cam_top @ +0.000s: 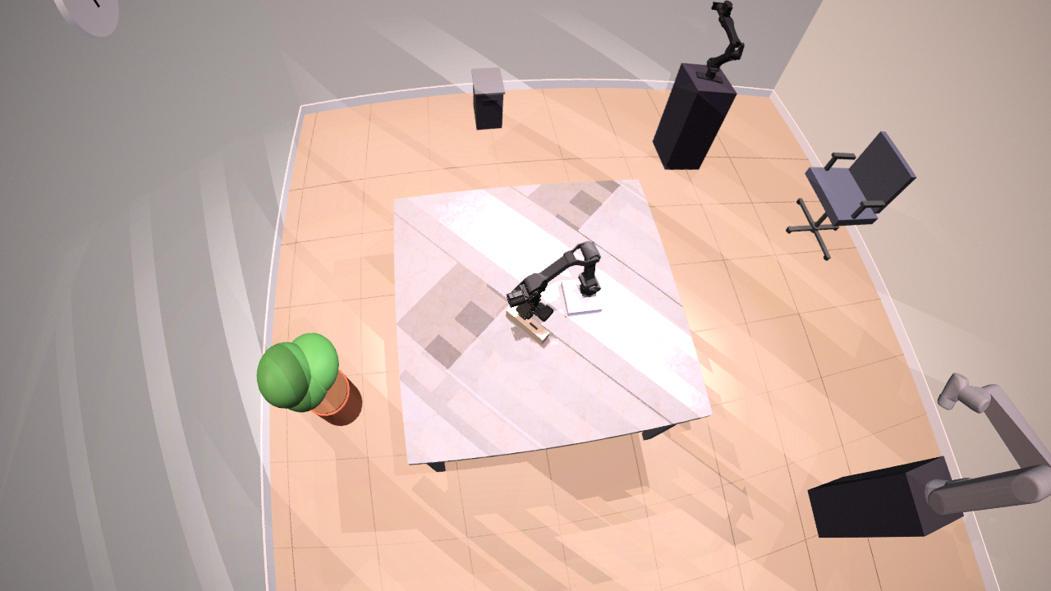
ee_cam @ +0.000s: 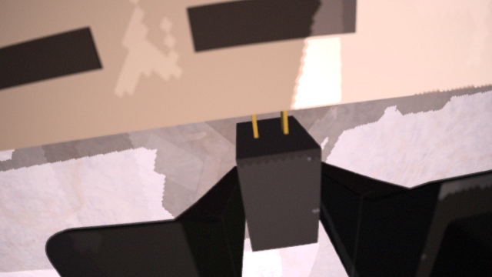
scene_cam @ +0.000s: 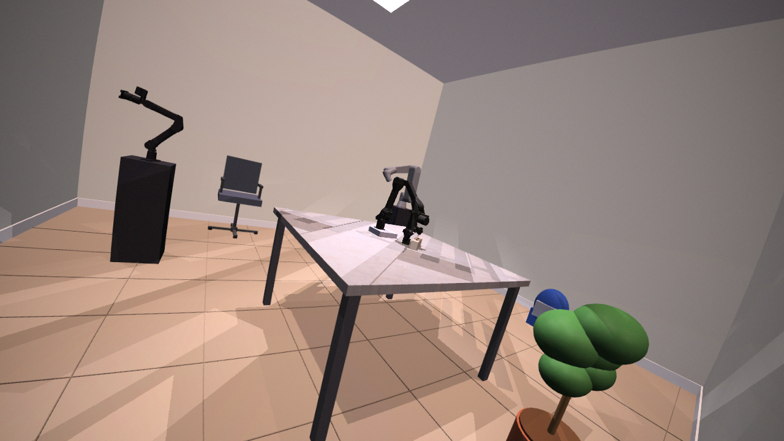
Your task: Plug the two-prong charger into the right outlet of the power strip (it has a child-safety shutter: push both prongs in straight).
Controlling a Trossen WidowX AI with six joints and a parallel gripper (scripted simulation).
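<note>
My gripper tip is 1 cm to the right of the two-prong charger, 1 cm below it and 1 cm short of it.
</note>
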